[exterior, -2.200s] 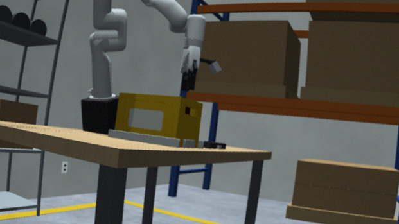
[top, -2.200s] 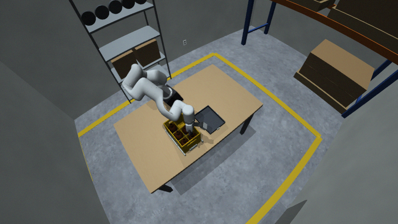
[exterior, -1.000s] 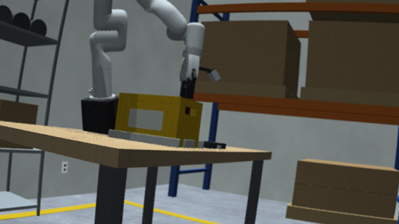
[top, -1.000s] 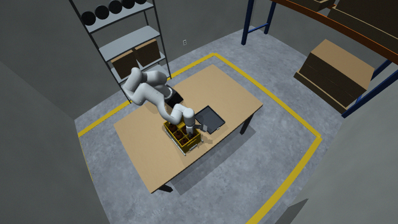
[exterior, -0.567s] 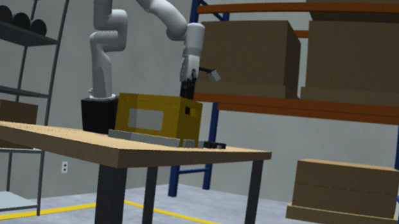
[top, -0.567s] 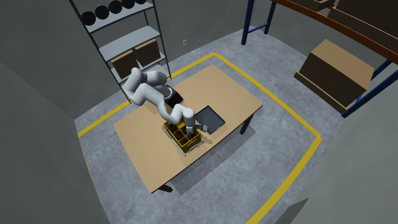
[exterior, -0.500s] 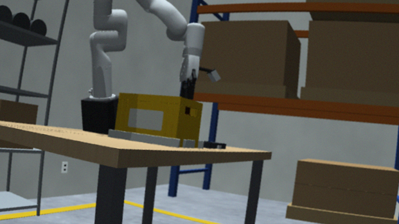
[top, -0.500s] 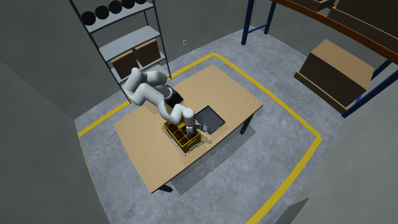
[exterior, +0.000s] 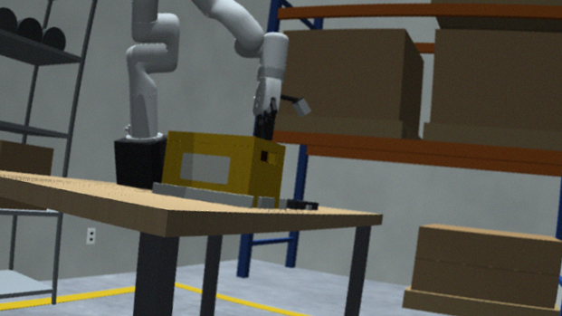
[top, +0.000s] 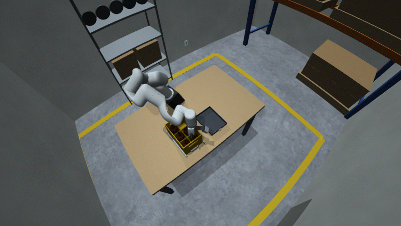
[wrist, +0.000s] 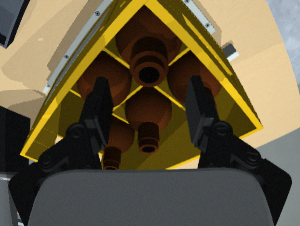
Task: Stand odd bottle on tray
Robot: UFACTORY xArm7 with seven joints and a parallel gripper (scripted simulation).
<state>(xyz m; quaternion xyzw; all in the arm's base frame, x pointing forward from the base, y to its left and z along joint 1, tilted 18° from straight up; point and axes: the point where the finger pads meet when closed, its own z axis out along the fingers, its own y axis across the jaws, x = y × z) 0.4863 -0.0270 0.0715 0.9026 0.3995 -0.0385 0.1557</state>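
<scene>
My gripper is now 11 cm above the bottle. Also, from my hand: tray (25 cm to the left, 19 cm below, 8 cm behind); crate (11 cm below, 9 cm behind, 5 cm to the right).
</scene>
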